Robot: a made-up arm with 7 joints.
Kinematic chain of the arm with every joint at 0, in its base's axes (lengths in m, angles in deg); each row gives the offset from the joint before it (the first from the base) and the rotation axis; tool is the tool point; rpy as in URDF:
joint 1: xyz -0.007 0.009 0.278 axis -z
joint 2: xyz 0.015 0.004 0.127 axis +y
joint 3: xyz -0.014 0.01 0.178 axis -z
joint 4: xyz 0 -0.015 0.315 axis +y
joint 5: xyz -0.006 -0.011 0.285 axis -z
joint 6: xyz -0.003 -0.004 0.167 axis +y
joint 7: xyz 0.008 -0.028 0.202 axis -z
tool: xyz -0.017 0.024 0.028 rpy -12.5 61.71 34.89
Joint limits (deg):
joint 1: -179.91..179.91
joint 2: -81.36..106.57
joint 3: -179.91..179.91
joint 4: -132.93..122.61
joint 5: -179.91..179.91
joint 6: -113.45..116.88
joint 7: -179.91..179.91
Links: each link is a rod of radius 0.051 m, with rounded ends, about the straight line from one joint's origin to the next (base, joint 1, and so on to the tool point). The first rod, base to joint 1, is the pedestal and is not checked.
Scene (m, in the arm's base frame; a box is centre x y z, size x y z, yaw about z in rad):
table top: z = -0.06
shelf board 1: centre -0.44 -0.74 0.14 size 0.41 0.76 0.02 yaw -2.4
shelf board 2: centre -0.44 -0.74 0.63 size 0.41 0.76 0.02 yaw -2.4
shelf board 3: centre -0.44 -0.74 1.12 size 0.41 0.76 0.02 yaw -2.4
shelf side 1: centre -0.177 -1.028 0.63 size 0.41 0.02 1 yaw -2.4
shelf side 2: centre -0.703 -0.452 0.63 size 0.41 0.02 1 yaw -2.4
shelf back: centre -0.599 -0.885 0.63 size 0.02 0.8 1 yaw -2.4
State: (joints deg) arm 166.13 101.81 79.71 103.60 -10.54 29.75 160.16
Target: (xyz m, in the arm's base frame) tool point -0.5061 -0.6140 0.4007
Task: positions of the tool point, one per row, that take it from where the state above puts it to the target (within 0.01 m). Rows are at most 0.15 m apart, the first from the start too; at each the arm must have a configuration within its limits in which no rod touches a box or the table.
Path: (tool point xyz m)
1: -0.4310 0.4108 0.3339
2: -0.4906 0.2968 0.3426
3: -0.5253 0.1752 0.3474
4: -0.5346 0.0503 0.3499
5: -0.5184 -0.0737 0.3513
6: -0.4765 -0.1924 0.3530
7: -0.4092 -0.3005 0.3563
8: -0.4384 -0.3397 0.3774
9: -0.4649 -0.3911 0.3971
10: -0.4865 -0.4552 0.4106
11: -0.5009 -0.5306 0.4131
12: -0.5061 -0.6140 0.4007

